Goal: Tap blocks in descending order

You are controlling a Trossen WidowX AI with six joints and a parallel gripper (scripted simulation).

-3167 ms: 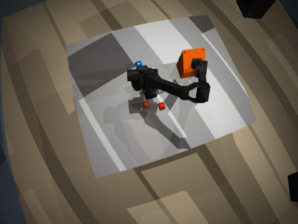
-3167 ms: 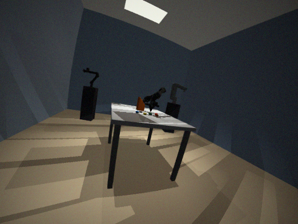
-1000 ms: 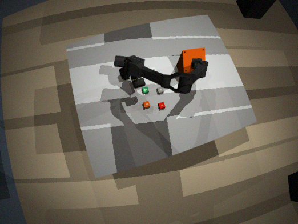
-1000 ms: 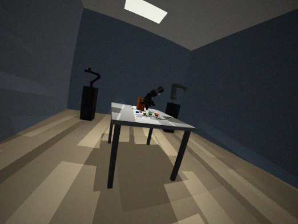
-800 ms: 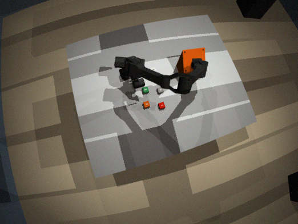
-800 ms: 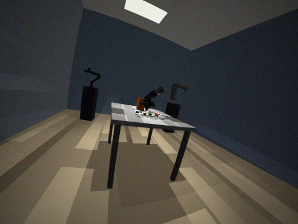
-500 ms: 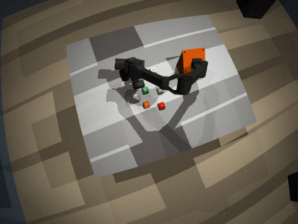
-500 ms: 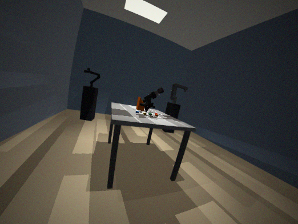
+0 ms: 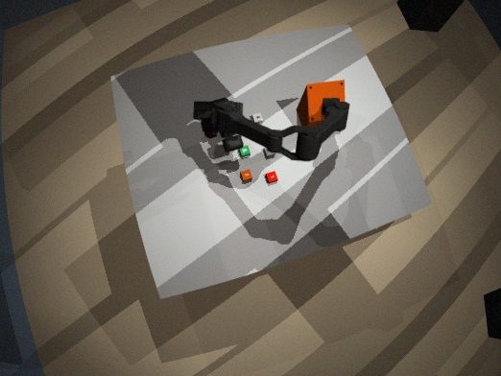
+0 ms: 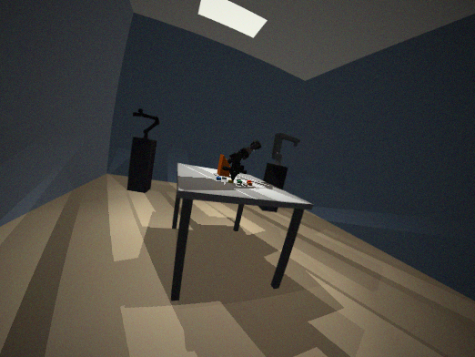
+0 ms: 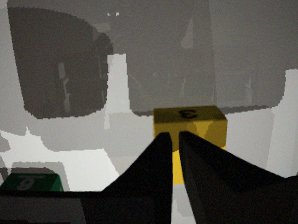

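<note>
The yellow block is 1 cm to the right of my gripper tip, 1 cm below it and 1 cm behind it. The rest, counted from my gripper tip: blue block (10 cm to the right, 4 cm behind, 1 cm below); white block (12 cm behind, 5 cm to the right, 1 cm below); green block (7 cm to the left, 6 cm behind, 1 cm below).
</note>
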